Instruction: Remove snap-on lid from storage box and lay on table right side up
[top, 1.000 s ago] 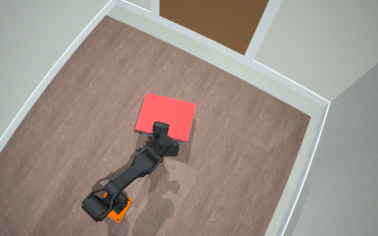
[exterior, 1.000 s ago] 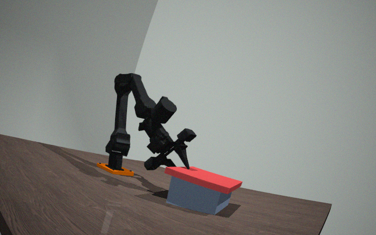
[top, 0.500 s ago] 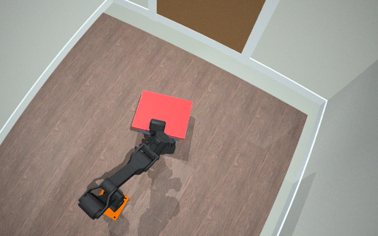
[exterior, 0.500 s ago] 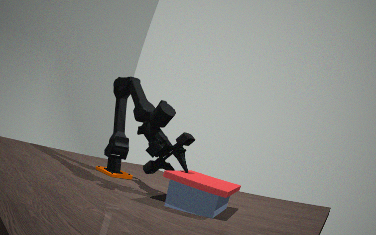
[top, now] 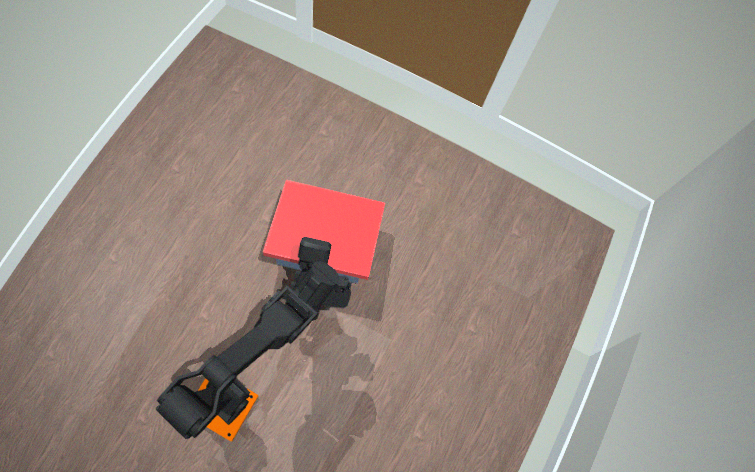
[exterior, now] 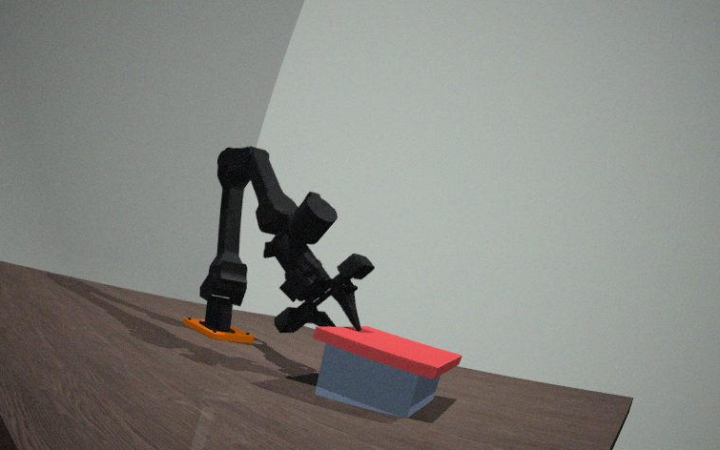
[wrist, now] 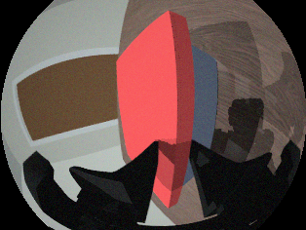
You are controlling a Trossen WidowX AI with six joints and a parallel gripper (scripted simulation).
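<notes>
The red lid lies 70 mm ahead of my gripper tip and 30 mm to the left of it. The rest, counted from my gripper tip: blue storage box (60 mm ahead, 50 mm below, 30 mm to the left).
</notes>
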